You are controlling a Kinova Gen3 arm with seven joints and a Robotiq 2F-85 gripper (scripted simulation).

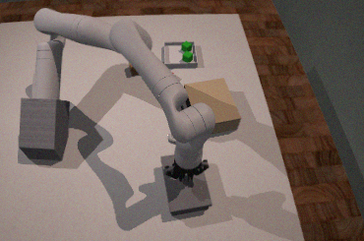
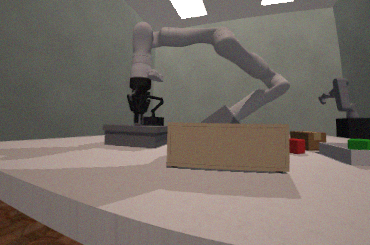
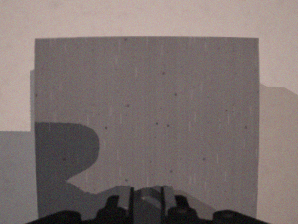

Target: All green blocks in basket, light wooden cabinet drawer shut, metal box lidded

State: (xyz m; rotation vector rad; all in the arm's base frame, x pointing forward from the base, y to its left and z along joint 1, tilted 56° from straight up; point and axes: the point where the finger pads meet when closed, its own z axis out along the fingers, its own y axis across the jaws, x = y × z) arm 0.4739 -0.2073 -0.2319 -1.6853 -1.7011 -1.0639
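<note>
Now: hand 6 cm above the metal box. From my hand the other things lie so: cardboard box 13 cm behind, 56 cm to the left, 5 cm below; then light wooden cabinet 12 cm ahead, 30 cm to the left, 5 cm below; then red block 2 cm behind, 49 cm to the left, 7 cm below.
</note>
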